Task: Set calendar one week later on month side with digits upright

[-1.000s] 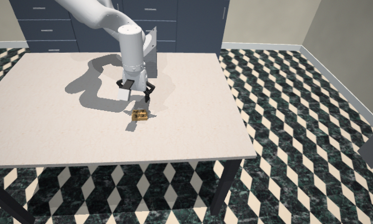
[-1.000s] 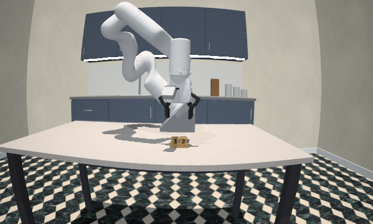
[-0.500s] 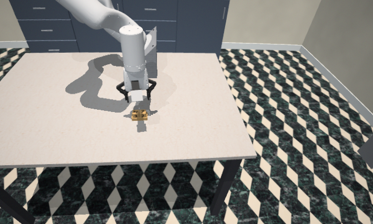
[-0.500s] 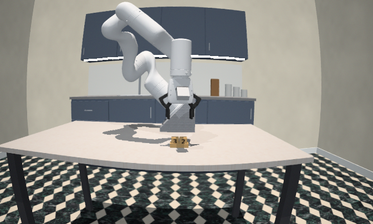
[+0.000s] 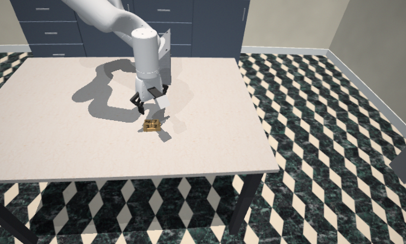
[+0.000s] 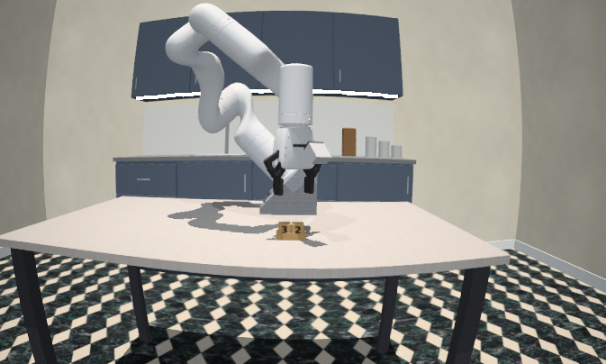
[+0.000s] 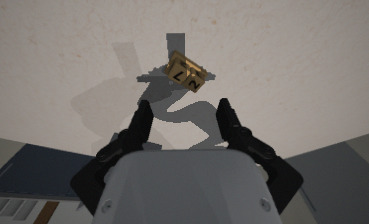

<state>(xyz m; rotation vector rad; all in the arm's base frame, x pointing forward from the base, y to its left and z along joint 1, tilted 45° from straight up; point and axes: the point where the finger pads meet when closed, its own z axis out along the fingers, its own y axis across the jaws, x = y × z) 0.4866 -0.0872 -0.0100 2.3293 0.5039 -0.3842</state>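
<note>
Now: hand 110 mm above the wooden tray and 10 mm to the left of it.
</note>
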